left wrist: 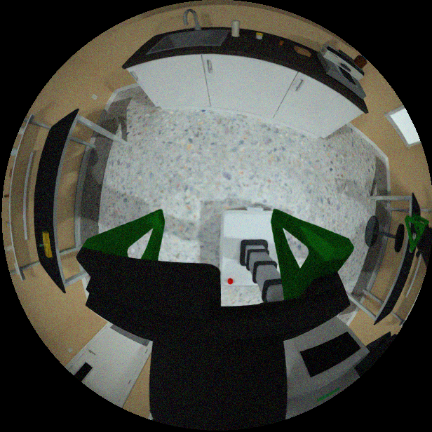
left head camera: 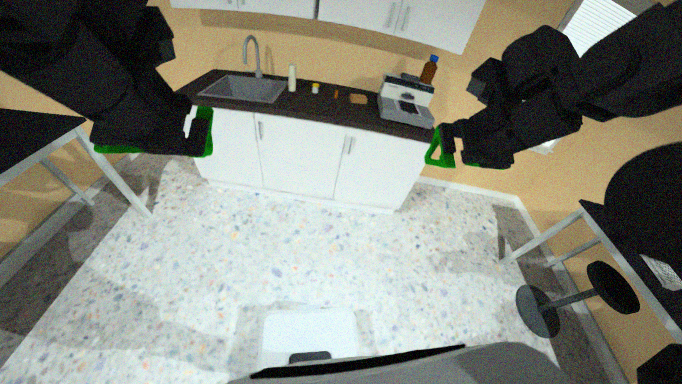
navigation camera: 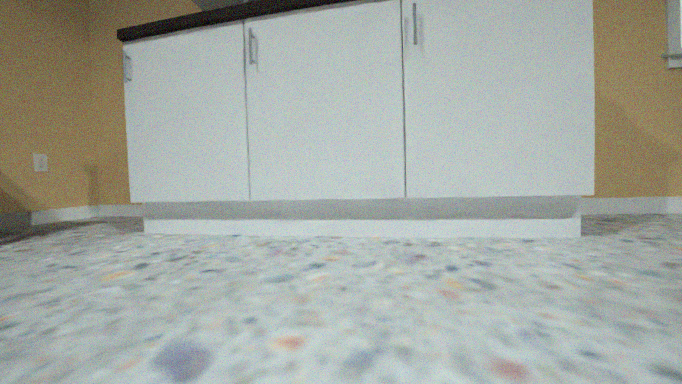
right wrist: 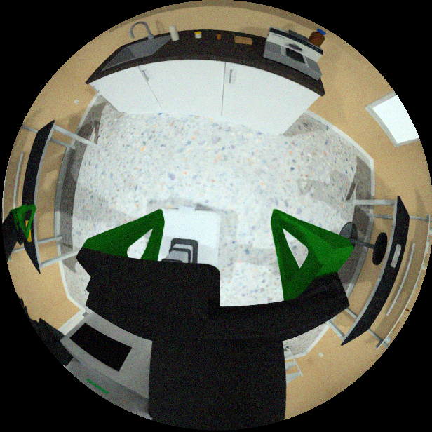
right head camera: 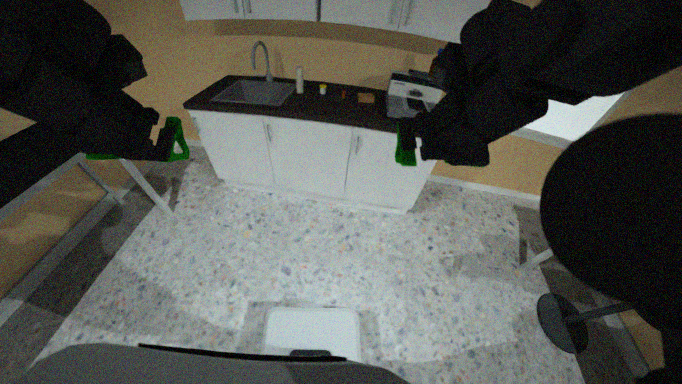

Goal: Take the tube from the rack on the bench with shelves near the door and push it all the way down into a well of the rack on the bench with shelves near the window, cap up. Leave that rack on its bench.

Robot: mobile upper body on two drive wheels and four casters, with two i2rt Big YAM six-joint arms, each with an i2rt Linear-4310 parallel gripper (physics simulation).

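Places are measured from the left arm's base along level axes (x ahead, y left, z up), in centimetres.
Pixels of known places: left gripper, fingertip midpoint: [left head camera: 181, 149] [right head camera: 163, 154]; right gripper, fingertip midpoint: [left head camera: 446, 161] [right head camera: 421, 158].
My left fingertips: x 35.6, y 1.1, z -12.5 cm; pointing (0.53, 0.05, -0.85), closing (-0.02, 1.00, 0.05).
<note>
Behind a point stands the place of what it marks.
A yellow rack [left wrist: 48, 241] lies on the black bench [left wrist: 46, 185] [right wrist: 36, 165] at the left; a tiny teal mark on it may be the tube [left wrist: 41, 245], too small to tell. The white door shows below that bench in the left wrist view. A whitish rack [right wrist: 396, 255] [left head camera: 662, 271] {z -46.5, x 7.1, y -209.1 cm} is on the black bench [right wrist: 382, 287] [left wrist: 389, 295] at the right, on the window side; its wells cannot be made out. My left gripper [left wrist: 217, 214] and right gripper [right wrist: 217, 212] are open and empty, held above the floor, away from both racks.
A white cabinet [left head camera: 300, 155] {z -84.2, x 125.9, y -15.5 cm} [navigation camera: 325, 110] {z -92.9, x 125.8, y -16.1 cm} with a dark counter stands ahead, bearing a sink [left head camera: 245, 89] {z -59.6, x 178.6, y 32.9 cm}, a balance-like device [left head camera: 406, 102] {z -40.2, x 136.4, y -84.0 cm} and a brown bottle [left head camera: 428, 72] {z -19.4, x 142.8, y -94.8 cm}. A round stool [left head camera: 613, 286] {z -75.0, x 7.7, y -216.4 cm} [right wrist: 380, 248] stands by the right bench. Metal bench legs [left head camera: 112, 172] {z -88.4, x 106.8, y 114.5 cm} stand at the left.
</note>
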